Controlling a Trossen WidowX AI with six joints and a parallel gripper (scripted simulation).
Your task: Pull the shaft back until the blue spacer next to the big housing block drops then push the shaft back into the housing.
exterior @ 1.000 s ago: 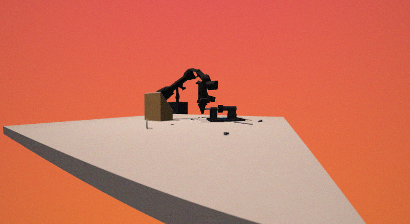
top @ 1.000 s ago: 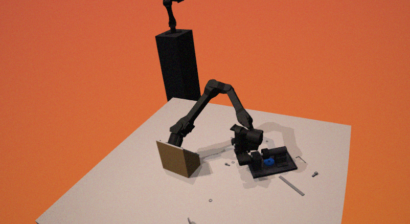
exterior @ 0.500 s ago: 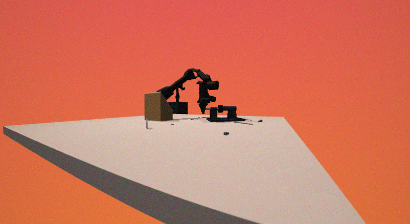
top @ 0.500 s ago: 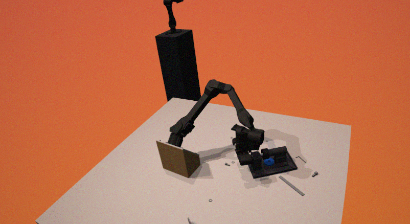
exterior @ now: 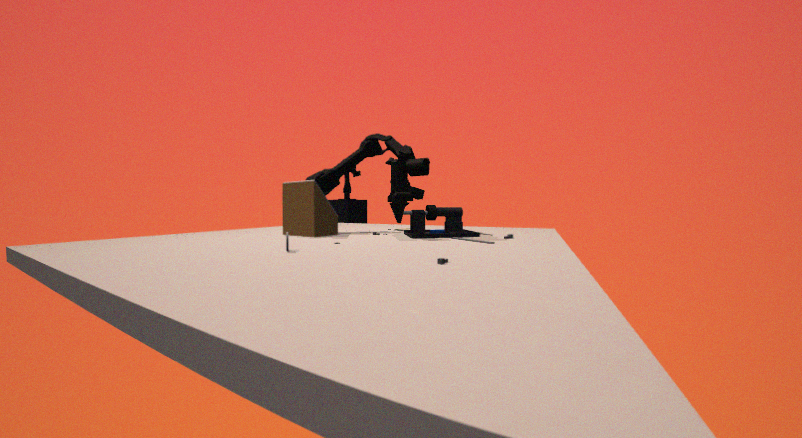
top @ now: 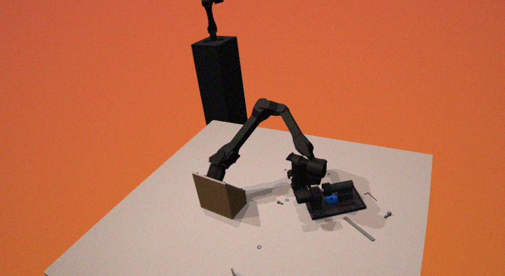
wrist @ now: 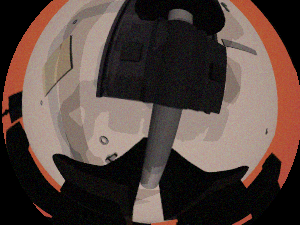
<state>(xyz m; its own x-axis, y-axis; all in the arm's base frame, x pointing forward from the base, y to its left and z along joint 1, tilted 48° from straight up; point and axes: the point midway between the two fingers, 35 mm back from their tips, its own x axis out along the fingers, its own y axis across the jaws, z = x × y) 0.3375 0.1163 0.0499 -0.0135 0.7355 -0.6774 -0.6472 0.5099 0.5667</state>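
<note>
My gripper tip is now 5 cm short of the grey shaft, 4 cm to the right of it and 4 cm below it. From my gripper tip the other things lie so: grey bar 25 cm ahead, 4 cm below, 1 cm to the right; hex key 23 cm ahead, 20 cm to the left, 4 cm below; blue spacer 10 cm ahead, 9 cm to the left, 3 cm below.
</note>
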